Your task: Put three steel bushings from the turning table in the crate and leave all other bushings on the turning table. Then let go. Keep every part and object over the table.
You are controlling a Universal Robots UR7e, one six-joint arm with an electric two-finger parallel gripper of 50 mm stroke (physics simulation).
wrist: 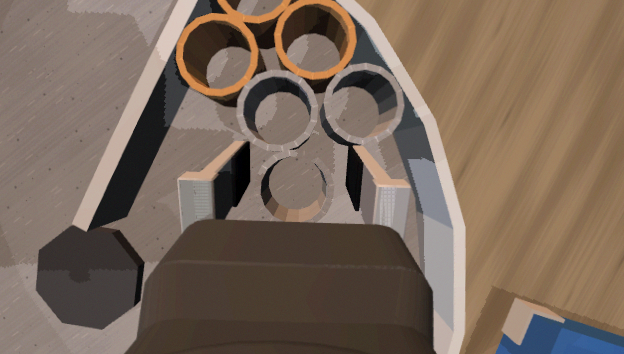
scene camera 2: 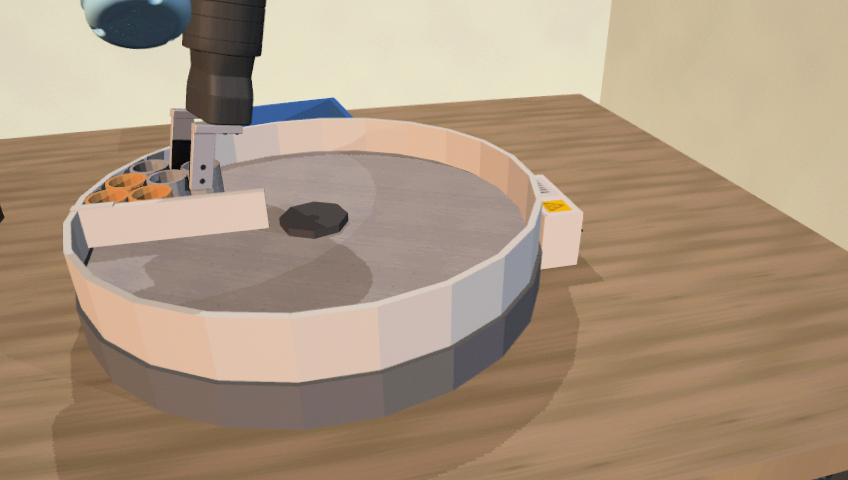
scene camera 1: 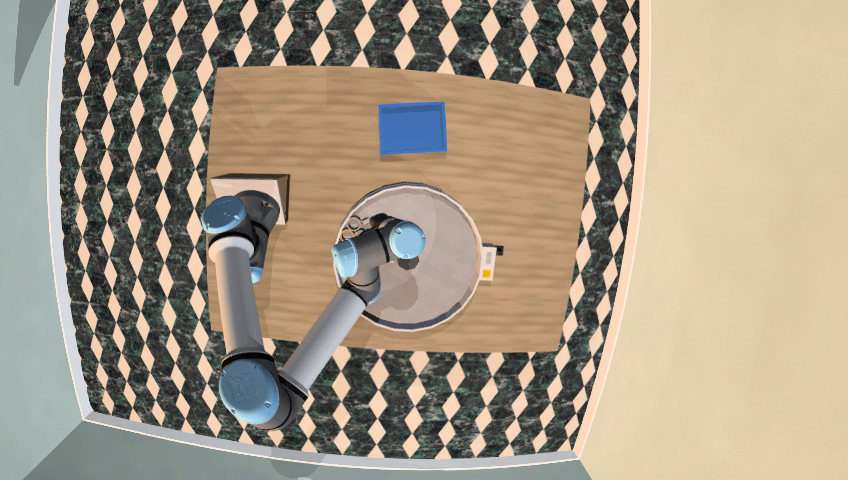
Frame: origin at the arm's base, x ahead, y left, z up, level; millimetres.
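Seen in the pictures: gripper, fingertip midpoint: [wrist: 298, 163] [scene camera 2: 190, 179]; arm's base at its link origin: [scene camera 1: 255, 206].
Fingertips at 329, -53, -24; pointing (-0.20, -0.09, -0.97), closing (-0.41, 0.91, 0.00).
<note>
Offsets run from my fingertips to a thing's top centre, as dx, dy, dz. "spot": to the spot under its first point.
My gripper [scene camera 2: 190, 170] [wrist: 298, 163] is open, its fingers low on either side of a steel bushing @(+12, +4, +14) [scene camera 2: 216, 176] [wrist: 295, 215], apart from it in the wrist view. This bushing stands upright on the turning table @(+117, -82, -16) [scene camera 1: 446, 237] [scene camera 2: 416, 202] [wrist: 50, 110]. Two more steel bushings stand just beyond it, one @(-18, -20, +14) [scene camera 2: 168, 182] [wrist: 260, 97] nearer the divider and one @(-40, +15, +14) [scene camera 2: 149, 167] [wrist: 387, 102] by the rim. Several orange bushings @(-57, -19, +14) [scene camera 2: 126, 182] @(-29, -57, +14) [wrist: 217, 90] stand behind these. The blue crate @(+104, +291, -27) [scene camera 1: 412, 129] [scene camera 2: 300, 111] [wrist: 580, 342] looks empty in the first scene view. The arm hides the fingers there.
A pale divider wall [scene camera 2: 178, 217] [wrist: 125, 125] runs from the turning table's rim towards the dark hub @(+117, -82, -16) [scene camera 2: 313, 220] [wrist: 90, 280]. The raised rim passes close outside the bushings. A white box @(spot: +349, -87, -19) [scene camera 1: 487, 264] [scene camera 2: 561, 237] is on the rim's outer side. The crate stands apart from the turning table.
</note>
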